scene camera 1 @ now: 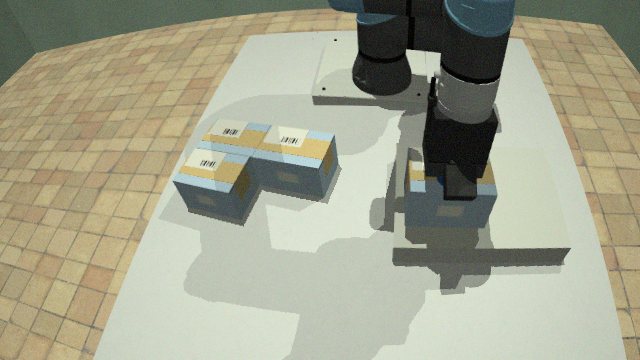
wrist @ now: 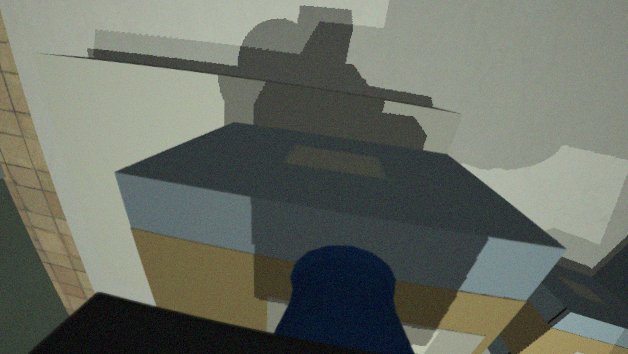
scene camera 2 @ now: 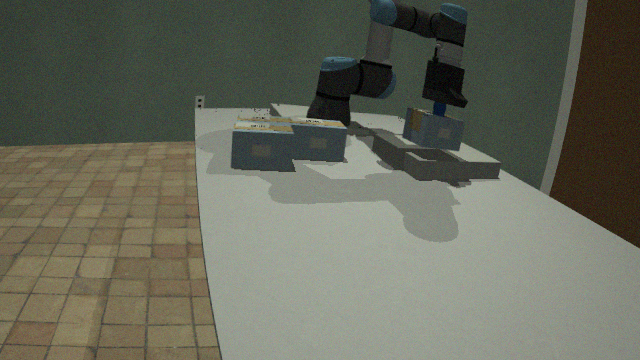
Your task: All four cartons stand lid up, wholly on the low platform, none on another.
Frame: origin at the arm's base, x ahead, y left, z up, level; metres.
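Where they show: hand, tool point: [wrist: 342, 258] [scene camera 2: 437, 119]; arm's base, link origin: [scene camera 1: 381, 77].
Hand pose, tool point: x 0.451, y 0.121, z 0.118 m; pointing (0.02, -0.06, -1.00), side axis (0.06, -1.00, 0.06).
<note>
Things, the pixels of their centre, and the offset from my tool point. Level surfaces: height alone.
- blue carton, body centre: [wrist: 321, 238] [scene camera 1: 448, 188] [scene camera 2: 434, 129] 0.016 m back, 0.007 m left, 0.030 m down
- low platform, body centre: [wrist: 243, 207] [scene camera 1: 478, 200] [scene camera 2: 439, 155] 0.066 m back, 0.081 m left, 0.118 m down
- standing carton, body centre: [wrist: 550, 317] [scene camera 1: 296, 160] [scene camera 2: 315, 138] 0.133 m back, 0.274 m right, 0.100 m down
- white table, surface height: 0.142 m down
My suction cup [scene camera 1: 441, 179] [scene camera 2: 439, 109] [wrist: 344, 295] is on the lid of one blue carton [scene camera 1: 425, 210] [scene camera 2: 425, 130] [wrist: 200, 210], which hangs lid up and roughly level a little above the left part of the low platform [scene camera 1: 530, 200] [scene camera 2: 482, 170] [wrist: 150, 110]. A shadow lies on the platform under it. The other three cartons stand lid up on the table at the left: one at the back left [scene camera 1: 210, 136], one to its right [scene camera 1: 300, 175] [scene camera 2: 320, 145], and one in front [scene camera 1: 212, 200] [scene camera 2: 262, 155]. They stand close together. Part of a standing carton [wrist: 595, 327] shows in the wrist view.
The white table [scene camera 1: 200, 330] [scene camera 2: 350, 280] bears the platform, the three standing cartons and the robot's base plate [scene camera 1: 332, 70] at the back. The three cartons are left of the platform, with a stretch of table between. The arm's shadow falls across the table.
</note>
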